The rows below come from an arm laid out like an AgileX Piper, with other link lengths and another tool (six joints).
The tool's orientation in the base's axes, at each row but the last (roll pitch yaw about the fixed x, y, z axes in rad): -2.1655 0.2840 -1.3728; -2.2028 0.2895 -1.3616; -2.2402 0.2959 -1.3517; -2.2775 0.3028 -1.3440; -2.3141 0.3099 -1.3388; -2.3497 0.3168 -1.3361; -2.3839 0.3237 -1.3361; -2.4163 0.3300 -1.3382; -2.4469 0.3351 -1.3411; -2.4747 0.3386 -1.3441
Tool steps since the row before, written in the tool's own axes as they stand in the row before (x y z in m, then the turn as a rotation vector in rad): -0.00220 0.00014 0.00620 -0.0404 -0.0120 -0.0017; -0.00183 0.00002 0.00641 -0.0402 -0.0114 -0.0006; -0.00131 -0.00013 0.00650 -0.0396 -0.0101 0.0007; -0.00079 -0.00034 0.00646 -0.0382 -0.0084 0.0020; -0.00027 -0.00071 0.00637 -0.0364 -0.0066 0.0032; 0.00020 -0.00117 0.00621 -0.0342 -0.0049 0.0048; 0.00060 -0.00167 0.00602 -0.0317 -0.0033 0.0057; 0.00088 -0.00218 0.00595 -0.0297 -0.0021 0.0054; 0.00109 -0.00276 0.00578 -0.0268 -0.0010 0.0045; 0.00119 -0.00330 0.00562 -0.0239 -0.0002 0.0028
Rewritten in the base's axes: 0.00435 0.00405 -0.00283 -0.0018 0.0361 0.0218; 0.00446 0.00385 -0.00312 -0.0013 0.0363 0.0206; 0.00453 0.00347 -0.00338 -0.0011 0.0363 0.0187; 0.00457 0.00303 -0.00352 -0.0011 0.0356 0.0162; 0.00471 0.00256 -0.00353 -0.0011 0.0345 0.0137; 0.00489 0.00210 -0.00342 -0.0009 0.0332 0.0108; 0.00510 0.00169 -0.00325 -0.0010 0.0313 0.0083; 0.00540 0.00142 -0.00313 -0.0017 0.0294 0.0071; 0.00570 0.00118 -0.00288 -0.0024 0.0264 0.0062; 0.00599 0.00104 -0.00264 -0.0034 0.0231 0.0060
